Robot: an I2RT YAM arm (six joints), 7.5 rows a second.
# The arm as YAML. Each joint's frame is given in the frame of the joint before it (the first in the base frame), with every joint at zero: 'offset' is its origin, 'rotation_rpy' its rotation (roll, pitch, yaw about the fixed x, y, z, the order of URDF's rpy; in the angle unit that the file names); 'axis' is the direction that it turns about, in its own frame. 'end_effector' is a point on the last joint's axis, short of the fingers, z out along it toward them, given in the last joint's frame.
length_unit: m
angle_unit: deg
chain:
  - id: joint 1
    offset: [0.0, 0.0, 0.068]
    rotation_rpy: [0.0, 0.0, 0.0]
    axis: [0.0, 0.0, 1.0]
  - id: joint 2
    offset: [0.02, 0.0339, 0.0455]
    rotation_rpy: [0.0, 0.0, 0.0]
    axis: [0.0, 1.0, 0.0]
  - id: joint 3
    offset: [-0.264, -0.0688, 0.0]
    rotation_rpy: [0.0, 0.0, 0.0]
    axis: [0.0, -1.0, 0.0]
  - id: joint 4
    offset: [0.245, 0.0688, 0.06]
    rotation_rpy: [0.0, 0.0, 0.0]
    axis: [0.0, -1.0, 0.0]
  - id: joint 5
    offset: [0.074, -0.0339, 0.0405]
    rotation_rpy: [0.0, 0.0, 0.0]
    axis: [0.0, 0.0, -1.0]
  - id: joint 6
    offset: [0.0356, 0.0, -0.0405]
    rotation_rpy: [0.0, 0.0, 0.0]
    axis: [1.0, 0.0, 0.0]
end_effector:
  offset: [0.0, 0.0, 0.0]
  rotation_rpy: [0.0, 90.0, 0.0]
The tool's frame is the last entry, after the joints.
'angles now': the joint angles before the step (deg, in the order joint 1, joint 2, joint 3, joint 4, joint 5, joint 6). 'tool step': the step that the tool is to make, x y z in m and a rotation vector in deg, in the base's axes. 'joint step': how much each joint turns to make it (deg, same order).
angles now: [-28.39 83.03 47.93 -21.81 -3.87 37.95]
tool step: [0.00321 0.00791 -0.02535 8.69 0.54 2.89]
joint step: [0.79 3.69 -2.08 1.48 -7.44 2.03]
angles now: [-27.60 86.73 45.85 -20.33 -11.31 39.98]
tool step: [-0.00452 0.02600 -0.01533 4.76 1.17 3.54]
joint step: [4.10 -0.62 -4.06 0.84 -3.11 2.30]
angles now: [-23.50 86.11 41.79 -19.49 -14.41 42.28]
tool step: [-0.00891 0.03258 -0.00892 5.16 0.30 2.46]
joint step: [5.70 -2.80 -4.82 1.34 -2.84 5.17]
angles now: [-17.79 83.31 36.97 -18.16 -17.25 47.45]
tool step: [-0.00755 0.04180 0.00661 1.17 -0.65 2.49]
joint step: [9.59 -5.47 -3.07 -0.01 2.04 7.21]
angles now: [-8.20 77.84 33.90 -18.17 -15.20 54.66]
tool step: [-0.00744 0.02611 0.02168 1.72 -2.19 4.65]
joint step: [6.22 -5.91 0.76 -4.00 -0.90 2.39]
